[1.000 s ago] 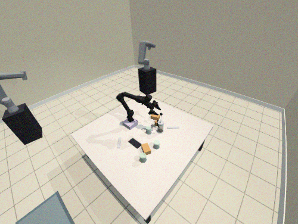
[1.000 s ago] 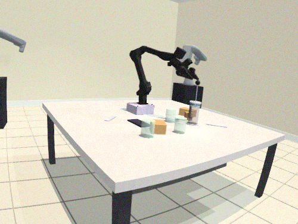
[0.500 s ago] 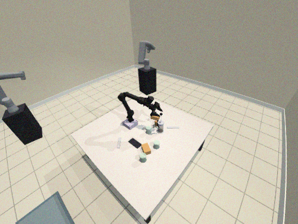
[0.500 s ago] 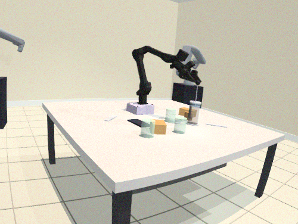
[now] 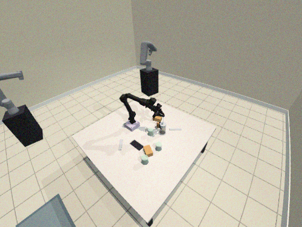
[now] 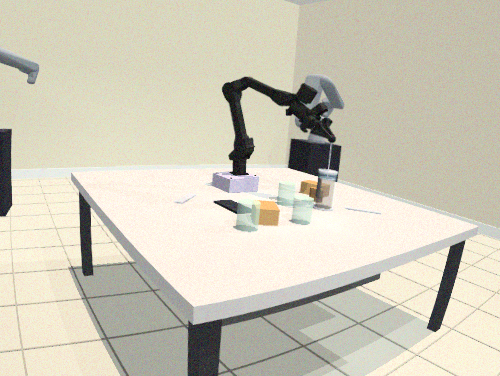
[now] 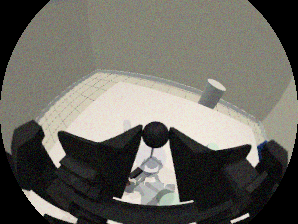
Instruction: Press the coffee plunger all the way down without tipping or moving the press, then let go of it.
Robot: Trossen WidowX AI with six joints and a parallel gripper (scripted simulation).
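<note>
Now: gripper tip 130 mm above the coffee press and 20 mm past it. The rest, counted from my gripper tip: black flat slab (350 mm to the right, 260 mm below, 40 mm behind).
</note>
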